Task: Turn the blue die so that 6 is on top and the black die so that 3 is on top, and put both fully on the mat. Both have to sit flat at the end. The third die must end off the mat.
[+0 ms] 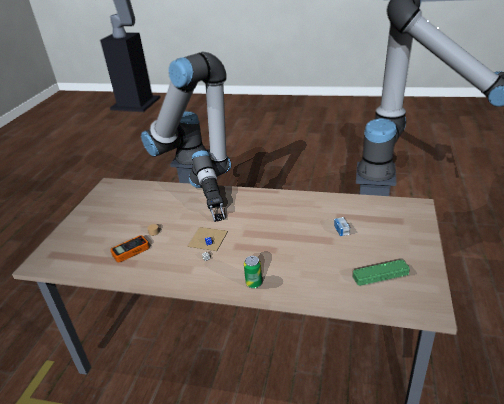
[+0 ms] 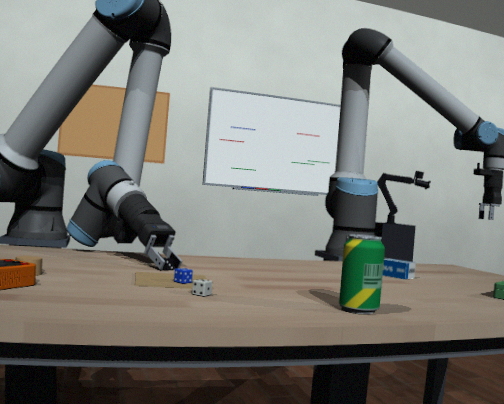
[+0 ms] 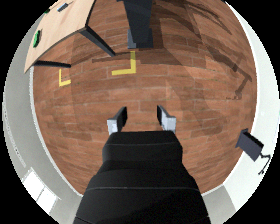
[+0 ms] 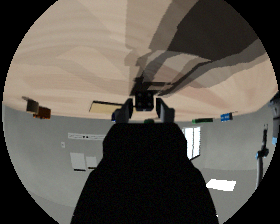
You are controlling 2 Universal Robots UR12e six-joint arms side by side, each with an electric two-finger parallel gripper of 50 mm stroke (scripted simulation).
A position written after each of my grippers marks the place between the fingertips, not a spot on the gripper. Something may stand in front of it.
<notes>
I see my left gripper [image 3: 142,112], my right gripper [image 2: 171,265], a tan mat [image 2: 147,279] and a green block [image 1: 372,274].
My right gripper is seen too in image 4 [image 4: 144,104]. Image 3 misses the tan mat: it is out of frame.
</notes>
